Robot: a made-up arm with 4 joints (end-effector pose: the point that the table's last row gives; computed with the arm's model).
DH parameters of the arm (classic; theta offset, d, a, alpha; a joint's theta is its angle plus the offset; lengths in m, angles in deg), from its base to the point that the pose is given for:
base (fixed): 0 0.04 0 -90
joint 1: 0 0.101 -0.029 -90
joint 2: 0 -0.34 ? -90
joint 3: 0 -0.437 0.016 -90
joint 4: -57.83 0 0.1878 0
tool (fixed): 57.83 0.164 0 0
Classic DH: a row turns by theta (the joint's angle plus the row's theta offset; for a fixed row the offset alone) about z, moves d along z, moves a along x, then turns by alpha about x.
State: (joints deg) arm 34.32 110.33 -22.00 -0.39
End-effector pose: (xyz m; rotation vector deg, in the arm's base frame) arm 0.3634 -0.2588 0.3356 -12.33 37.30 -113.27
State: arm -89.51 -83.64 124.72 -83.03
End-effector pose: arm -0.1429 0.1880 -0.2985 96.85 -62.12 96.57
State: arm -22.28 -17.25 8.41 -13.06
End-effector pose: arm -0.1464 0.3980 0.5350 1.36 -30.39 4.58
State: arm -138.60 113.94 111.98 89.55
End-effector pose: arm -0.6695 -0.0206 0.0415 -26.16 -67.01 -118.81
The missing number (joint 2, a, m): 0.113
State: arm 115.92 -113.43 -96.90 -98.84
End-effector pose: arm 0.6371 0.2271 0.2628 -42.49 61.31 89.64
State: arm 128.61 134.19 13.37 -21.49
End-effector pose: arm 0.3588 -0.1642 -0.3300 -151.03 26.45 -54.96
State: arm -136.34 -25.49 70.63 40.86
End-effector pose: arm -0.2748 0.4560 -0.4980 68.17 130.27 -14.50
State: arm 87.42 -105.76 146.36 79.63
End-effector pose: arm 0.2870 -0.1679 0.5331 46.65 -89.51 7.78
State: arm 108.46 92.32 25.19 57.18
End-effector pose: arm 0.4201 -0.1440 -0.5180 -48.27 96.20 -0.20
